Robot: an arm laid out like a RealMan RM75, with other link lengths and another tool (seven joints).
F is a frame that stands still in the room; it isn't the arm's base.
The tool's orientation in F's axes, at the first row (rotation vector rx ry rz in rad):
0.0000, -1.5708, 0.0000
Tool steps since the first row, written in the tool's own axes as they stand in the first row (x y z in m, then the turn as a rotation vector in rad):
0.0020, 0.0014, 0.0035, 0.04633, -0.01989, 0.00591
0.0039, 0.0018, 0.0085, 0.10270, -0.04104, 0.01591
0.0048, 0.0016, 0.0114, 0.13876, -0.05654, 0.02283
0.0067, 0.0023, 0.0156, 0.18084, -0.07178, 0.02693
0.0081, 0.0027, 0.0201, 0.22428, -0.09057, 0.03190
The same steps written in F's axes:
-0.0035, 0.0014, 0.0020, -0.00591, -0.01989, 0.04633
-0.0085, 0.0018, 0.0039, -0.01591, -0.04104, 0.10270
-0.0114, 0.0016, 0.0048, -0.02283, -0.05654, 0.13876
-0.0156, 0.0023, 0.0067, -0.02693, -0.07178, 0.18084
-0.0201, 0.0027, 0.0081, -0.03190, -0.09057, 0.22428

